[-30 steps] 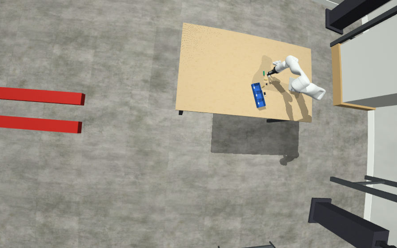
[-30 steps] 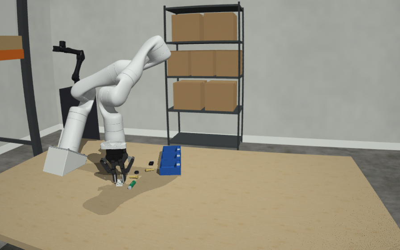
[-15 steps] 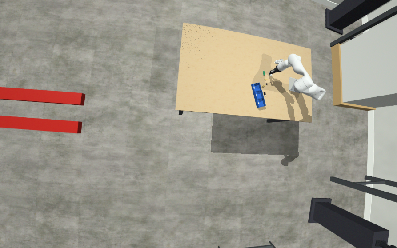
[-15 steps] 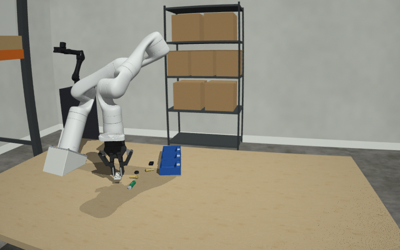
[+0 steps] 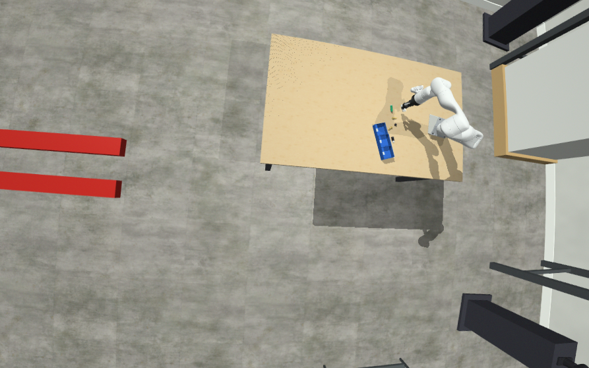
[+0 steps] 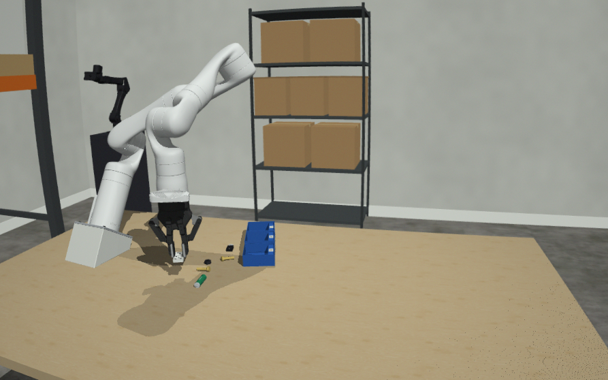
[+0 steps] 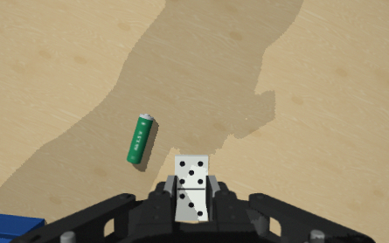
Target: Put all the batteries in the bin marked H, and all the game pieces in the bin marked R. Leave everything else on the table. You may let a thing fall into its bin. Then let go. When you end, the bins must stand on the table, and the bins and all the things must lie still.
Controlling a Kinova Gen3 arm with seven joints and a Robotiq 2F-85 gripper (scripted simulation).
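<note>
Right now the white domino is 2 cm below my hand. Round my hand: green battery: 6 cm ahead, 7 cm below; black nut: 1 cm ahead, 11 cm to the left, 8 cm below; black piece: 2 cm ahead, 22 cm to the left, 8 cm below.
</note>
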